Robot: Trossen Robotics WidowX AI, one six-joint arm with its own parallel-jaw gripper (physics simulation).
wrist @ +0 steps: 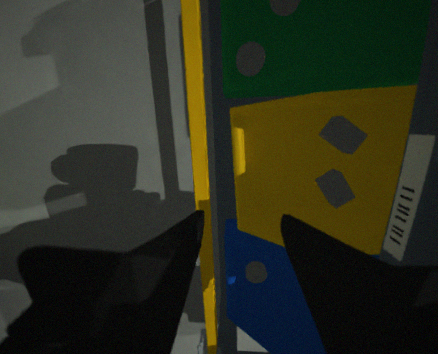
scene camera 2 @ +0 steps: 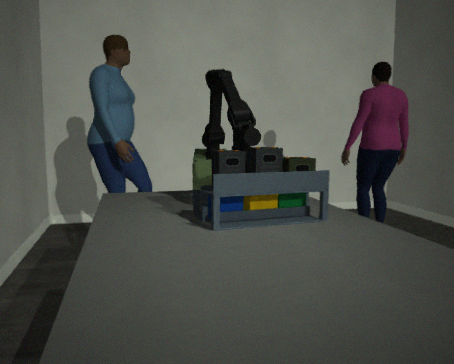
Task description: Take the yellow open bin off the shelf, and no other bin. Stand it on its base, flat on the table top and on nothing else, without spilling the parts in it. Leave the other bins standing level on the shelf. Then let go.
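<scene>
The yellow bin sits on the shelf between the blue bin and the green bin. Two grey angular parts show in the yellow bin in the wrist view. Round grey parts show in the blue and green bins. My gripper is partly open with nothing between its fingers. In the wrist view its fingertips appear over the near left corner of the yellow bin, one on each side of that bin's left edge. In the scene view the fingers are hidden behind dark boxes.
Dark boxes stand at the top of the shelf unit. A pale green object is at its left. A yellow strip runs along the shelf edge. Two people stand beyond the table.
</scene>
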